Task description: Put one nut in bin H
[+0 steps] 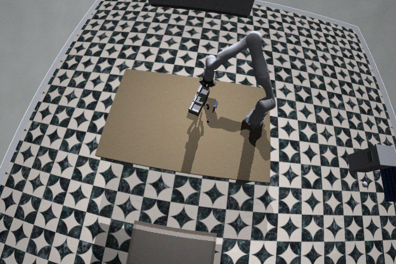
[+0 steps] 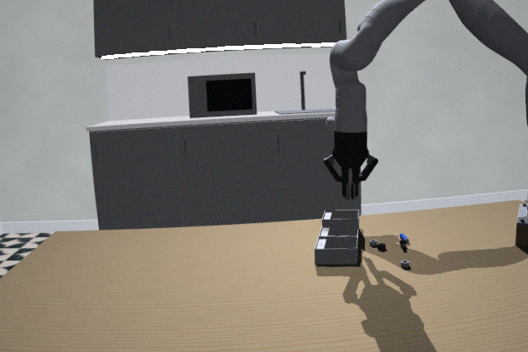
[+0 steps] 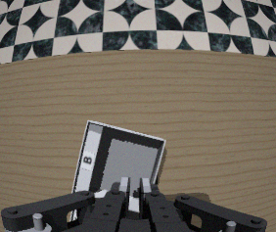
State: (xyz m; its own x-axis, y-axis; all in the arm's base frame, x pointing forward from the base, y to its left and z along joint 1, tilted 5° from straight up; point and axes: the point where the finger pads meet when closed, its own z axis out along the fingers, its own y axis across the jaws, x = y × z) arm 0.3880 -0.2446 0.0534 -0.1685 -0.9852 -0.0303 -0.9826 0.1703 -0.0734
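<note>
The bin marked H is 50 mm ahead of my hand, 70 mm to the left of it and 80 mm below it. From my hand the other things lie so: black nut 30 mm behind, 130 mm to the left, 100 mm below; then black bolt 70 mm behind, 140 mm to the left, 100 mm below.
</note>
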